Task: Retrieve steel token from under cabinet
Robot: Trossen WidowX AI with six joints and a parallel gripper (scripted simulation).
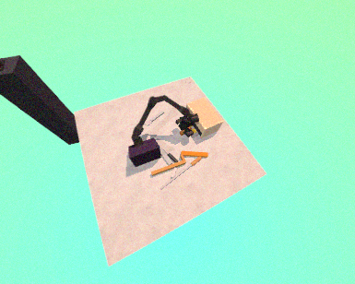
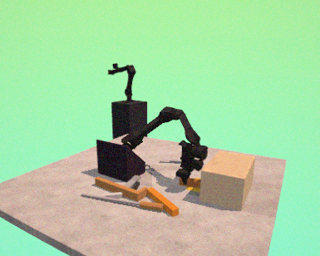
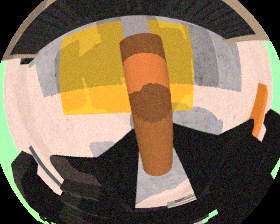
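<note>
Now: gripper tip 180 mm past the dark-handled tool and 180 mm to the left of it. Also, from my gripper tip: orange bar 20 mm ahead, 230 mm to the right, 10 mm above.
</note>
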